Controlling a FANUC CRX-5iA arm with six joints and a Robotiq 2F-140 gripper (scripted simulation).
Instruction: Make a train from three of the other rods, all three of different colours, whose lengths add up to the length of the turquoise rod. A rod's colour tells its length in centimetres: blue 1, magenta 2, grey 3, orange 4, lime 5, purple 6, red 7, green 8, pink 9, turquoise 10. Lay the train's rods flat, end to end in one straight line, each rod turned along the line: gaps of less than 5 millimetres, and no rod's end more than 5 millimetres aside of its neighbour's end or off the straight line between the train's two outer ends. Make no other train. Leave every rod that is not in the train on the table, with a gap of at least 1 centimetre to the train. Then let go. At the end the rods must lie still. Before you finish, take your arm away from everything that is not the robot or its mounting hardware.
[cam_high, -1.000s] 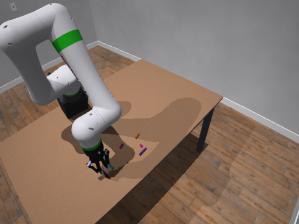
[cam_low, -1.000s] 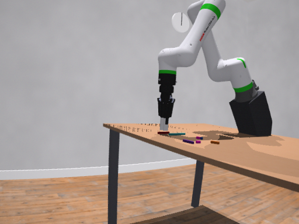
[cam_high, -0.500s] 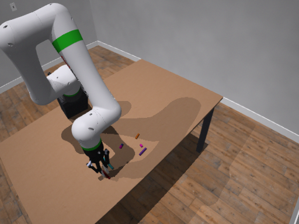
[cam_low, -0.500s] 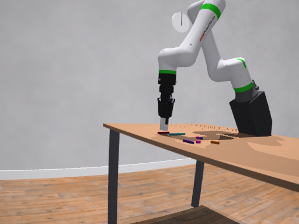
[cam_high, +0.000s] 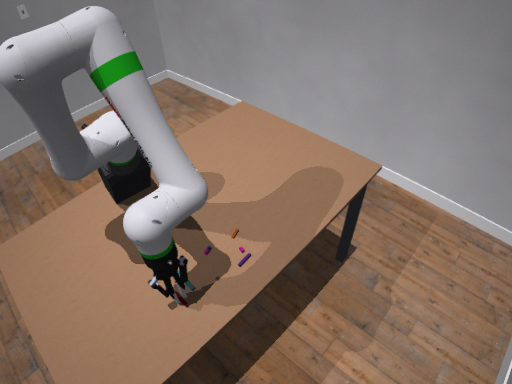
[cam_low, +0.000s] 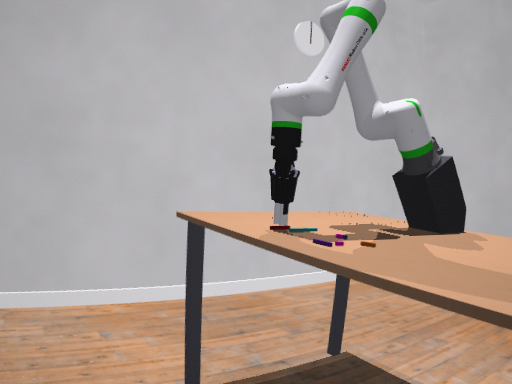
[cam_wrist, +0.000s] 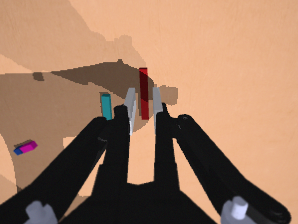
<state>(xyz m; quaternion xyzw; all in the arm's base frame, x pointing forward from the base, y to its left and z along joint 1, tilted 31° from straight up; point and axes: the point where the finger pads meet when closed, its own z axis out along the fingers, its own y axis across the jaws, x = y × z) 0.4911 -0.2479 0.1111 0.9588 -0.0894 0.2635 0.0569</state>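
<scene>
Right now my hand is 40 mm above the red rod. Also, from my hand: purple rod 230 mm to the left, 100 mm ahead, 40 mm below; then blue rod 210 mm to the left, 40 mm below, 40 mm behind; then turquoise rod 60 mm to the left, 40 mm below, 40 mm behind.
</scene>
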